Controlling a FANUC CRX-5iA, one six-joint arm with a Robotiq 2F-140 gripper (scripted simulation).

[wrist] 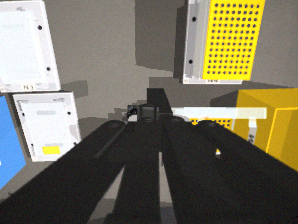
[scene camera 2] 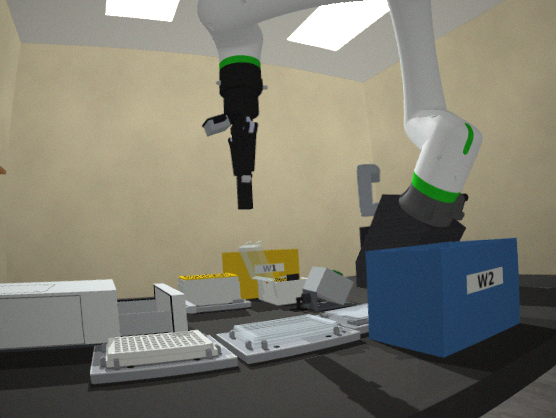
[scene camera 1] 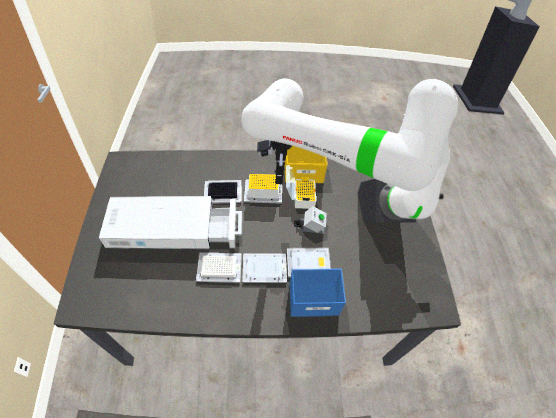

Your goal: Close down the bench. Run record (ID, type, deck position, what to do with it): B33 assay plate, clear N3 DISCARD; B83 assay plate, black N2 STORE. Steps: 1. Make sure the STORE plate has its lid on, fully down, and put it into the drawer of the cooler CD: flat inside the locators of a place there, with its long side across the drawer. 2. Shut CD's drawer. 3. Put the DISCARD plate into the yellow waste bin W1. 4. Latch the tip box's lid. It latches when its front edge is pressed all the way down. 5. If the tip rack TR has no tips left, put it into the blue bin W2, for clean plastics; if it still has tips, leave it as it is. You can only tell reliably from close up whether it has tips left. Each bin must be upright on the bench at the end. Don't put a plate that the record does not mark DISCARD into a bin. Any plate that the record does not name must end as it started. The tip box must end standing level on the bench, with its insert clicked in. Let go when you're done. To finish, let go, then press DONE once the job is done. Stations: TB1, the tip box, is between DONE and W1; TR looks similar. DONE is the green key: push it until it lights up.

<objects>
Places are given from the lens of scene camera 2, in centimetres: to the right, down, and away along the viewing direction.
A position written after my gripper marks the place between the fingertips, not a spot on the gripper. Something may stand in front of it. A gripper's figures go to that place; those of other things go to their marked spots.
my gripper point(scene camera 2: 245, 209): -6, 0, 76
blue bin W2 point(scene camera 2: 441, 299): 18, 10, 36
</objects>
